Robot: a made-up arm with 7 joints. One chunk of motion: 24 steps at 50 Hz.
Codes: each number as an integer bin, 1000 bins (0 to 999) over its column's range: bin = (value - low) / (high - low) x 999, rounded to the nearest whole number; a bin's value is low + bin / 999 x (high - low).
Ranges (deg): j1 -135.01..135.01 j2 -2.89..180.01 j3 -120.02..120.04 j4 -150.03..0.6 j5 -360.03..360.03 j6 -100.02..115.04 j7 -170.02..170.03
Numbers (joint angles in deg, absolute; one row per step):
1: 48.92 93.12 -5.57 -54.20 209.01 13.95 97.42
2: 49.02 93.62 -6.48 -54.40 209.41 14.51 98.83
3: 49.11 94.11 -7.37 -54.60 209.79 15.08 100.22
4: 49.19 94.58 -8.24 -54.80 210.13 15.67 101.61
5: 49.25 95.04 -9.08 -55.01 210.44 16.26 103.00
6: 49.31 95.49 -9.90 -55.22 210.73 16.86 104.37
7: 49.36 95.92 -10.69 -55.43 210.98 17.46 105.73
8: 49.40 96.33 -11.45 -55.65 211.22 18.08 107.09
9: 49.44 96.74 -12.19 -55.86 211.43 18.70 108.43
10: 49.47 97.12 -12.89 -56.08 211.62 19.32 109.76
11: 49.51 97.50 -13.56 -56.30 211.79 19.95 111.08
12: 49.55 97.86 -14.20 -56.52 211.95 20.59 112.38
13: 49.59 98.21 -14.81 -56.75 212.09 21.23 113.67
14: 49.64 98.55 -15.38 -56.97 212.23 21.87 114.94
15: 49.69 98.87 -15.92 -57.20 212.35 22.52 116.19
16: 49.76 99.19 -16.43 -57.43 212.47 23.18 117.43
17: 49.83 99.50 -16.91 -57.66 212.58 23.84 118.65
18: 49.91 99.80 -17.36 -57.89 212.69 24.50 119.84
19: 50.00 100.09 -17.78 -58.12 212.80 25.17 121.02
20: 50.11 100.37 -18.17 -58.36 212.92 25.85 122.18
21: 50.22 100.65 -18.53 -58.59 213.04 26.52 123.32
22: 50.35 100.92 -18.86 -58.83 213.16 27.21 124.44
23: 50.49 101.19 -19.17 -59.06 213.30 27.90 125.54
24: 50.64 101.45 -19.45 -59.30 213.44 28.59 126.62
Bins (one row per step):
1: 680 524 476 636 789 529 786
2: 681 527 472 634 790 532 790
3: 681 530 469 633 791 535 794
4: 681 532 465 632 791 537 798
5: 682 535 462 630 791 540 802
6: 682 537 458 629 792 543 806
7: 682 540 455 627 792 546 810
8: 682 542 452 626 793 549 814
9: 682 544 449 625 793 551 818
10: 683 546 446 623 793 554 822
11: 683 548 443 622 793 557 826
12: 683 550 440 620 794 560 830
13: 683 552 438 619 794 563 833
14: 683 554 435 617 794 566 837
15: 683 556 433 616 794 569 841
16: 684 558 431 614 794 572 844
17: 684 559 429 613 794 575 848
18: 684 561 427 611 795 578 852
19: 684 562 425 610 795 582 855
20: 685 564 424 608 795 585 858
21: 685 566 422 606 795 588 862
22: 686 567 421 605 795 591 865
23: 686 568 420 603 795 594 868
24: 687 570 419 602 796 597 871

